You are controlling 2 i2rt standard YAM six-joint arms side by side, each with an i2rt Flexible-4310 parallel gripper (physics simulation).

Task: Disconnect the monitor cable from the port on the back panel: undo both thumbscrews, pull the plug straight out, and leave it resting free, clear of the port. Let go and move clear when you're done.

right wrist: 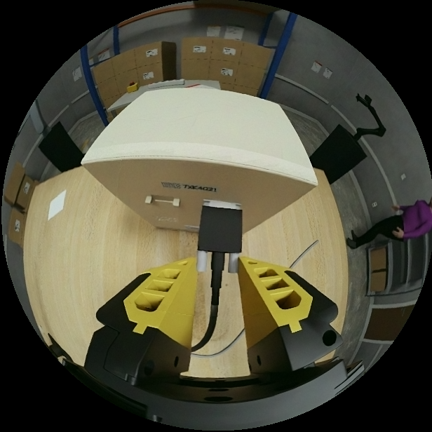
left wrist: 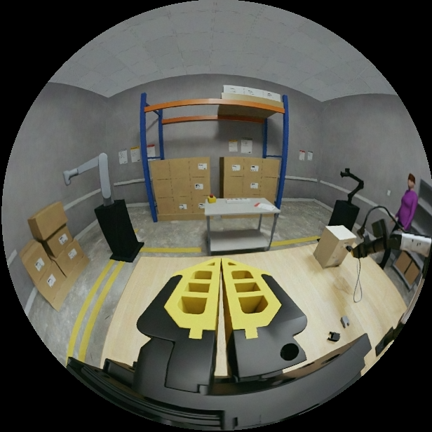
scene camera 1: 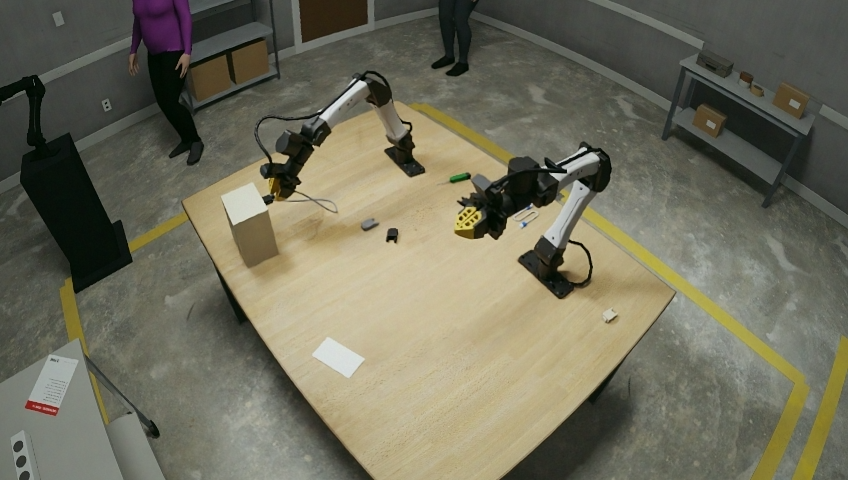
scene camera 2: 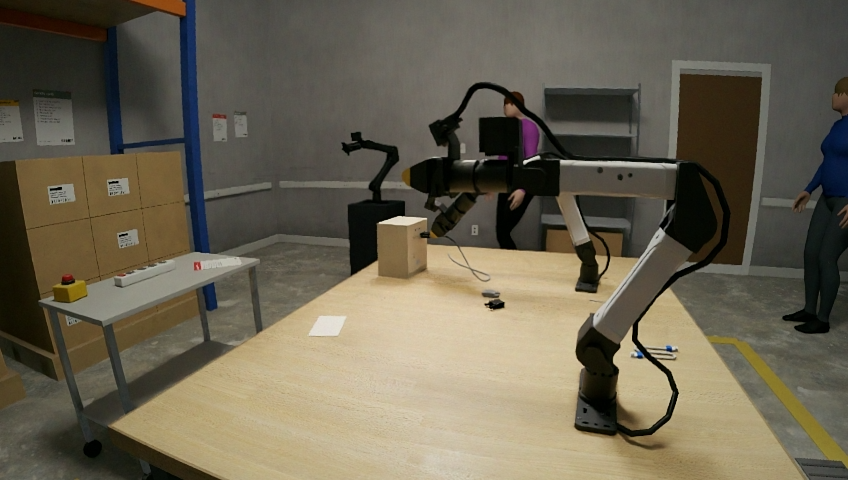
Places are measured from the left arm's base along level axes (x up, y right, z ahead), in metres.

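Pixels of known places: left gripper, fingertip midpoint: (scene camera 1: 454,231) (scene camera 2: 402,176); right gripper, fingertip midpoint: (scene camera 1: 273,197) (scene camera 2: 432,235); left arm's base, link origin: (scene camera 1: 545,274) (scene camera 2: 596,400); right arm's base, link origin: (scene camera 1: 404,161) (scene camera 2: 588,283).
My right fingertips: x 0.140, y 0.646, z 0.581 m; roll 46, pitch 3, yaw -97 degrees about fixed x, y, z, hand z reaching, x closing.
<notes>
For each thing: its top centre in the pictures, then the offset to it from my right fingertips. "pt": a spot on its surface instead.
- beige box, top centre: (scene camera 1: 244,202) (scene camera 2: 403,220) dz +0.105, dx +0.050, dy -0.021 m
- cable's black plug, surface spot: (scene camera 1: 267,199) pt dz +0.023, dx +0.006, dy -0.005 m
- grey piece, top centre: (scene camera 2: 491,291) (scene camera 1: 369,222) dz -0.257, dx -0.124, dy -0.164 m
- black piece, top centre: (scene camera 2: 495,301) (scene camera 1: 392,233) dz -0.290, dx -0.124, dy -0.247 m
- green screwdriver, top centre: (scene camera 1: 453,177) dz -0.619, dx -0.122, dy -0.136 m
- white card, top centre: (scene camera 1: 337,357) (scene camera 2: 328,325) dz +0.077, dx -0.138, dy -0.540 m
- small beige part, top centre: (scene camera 1: 610,313) dz -0.628, dx -0.124, dy -0.891 m
The beige box (scene camera 1: 248,208) (scene camera 2: 395,248) (left wrist: 329,251) (right wrist: 200,130) stands at the table's far left in scene camera 1. The cable's black plug (scene camera 1: 267,199) (right wrist: 220,227) sits at the port on its back panel. Two pale thumbscrews, the left one (right wrist: 201,261) and the right one (right wrist: 233,262), stick out of the plug. My right gripper (right wrist: 217,262) is closed around them, one fingertip against each outer side. Thread engagement is hidden. The grey cable (scene camera 1: 324,202) (scene camera 2: 461,255) (left wrist: 359,285) trails onto the table. My left gripper (scene camera 1: 458,227) (scene camera 2: 405,176) (left wrist: 220,262) is shut and empty, high above the table.
A grey piece (scene camera 1: 369,224) (left wrist: 345,321) and a black piece (scene camera 1: 392,235) (left wrist: 334,336) lie mid-table. A green screwdriver (scene camera 1: 459,177) lies between the arm bases. A white card (scene camera 1: 338,356) (scene camera 2: 327,325) (right wrist: 57,204) and a small beige part (scene camera 1: 609,315) lie nearer the table's edges.
</notes>
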